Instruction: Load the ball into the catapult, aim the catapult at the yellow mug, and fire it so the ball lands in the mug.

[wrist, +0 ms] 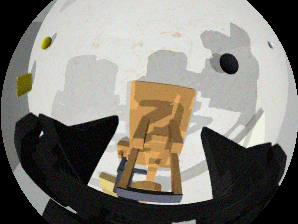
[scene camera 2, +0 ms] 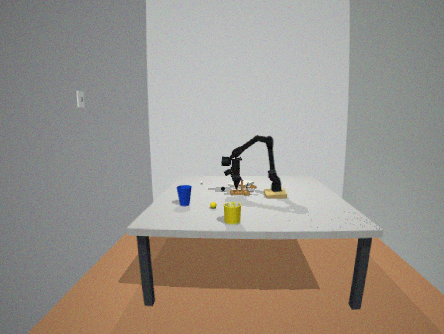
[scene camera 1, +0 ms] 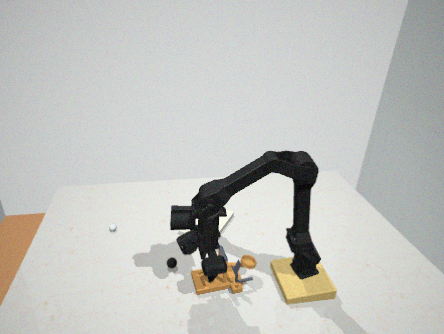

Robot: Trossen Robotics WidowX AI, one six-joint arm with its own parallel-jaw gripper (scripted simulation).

Path:
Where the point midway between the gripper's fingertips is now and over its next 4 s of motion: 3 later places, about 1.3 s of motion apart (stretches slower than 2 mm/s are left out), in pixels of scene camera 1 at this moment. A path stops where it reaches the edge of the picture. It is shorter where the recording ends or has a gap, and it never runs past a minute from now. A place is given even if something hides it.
My gripper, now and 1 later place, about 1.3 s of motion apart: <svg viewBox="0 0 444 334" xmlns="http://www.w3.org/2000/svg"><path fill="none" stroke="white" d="M206 269L212 279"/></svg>

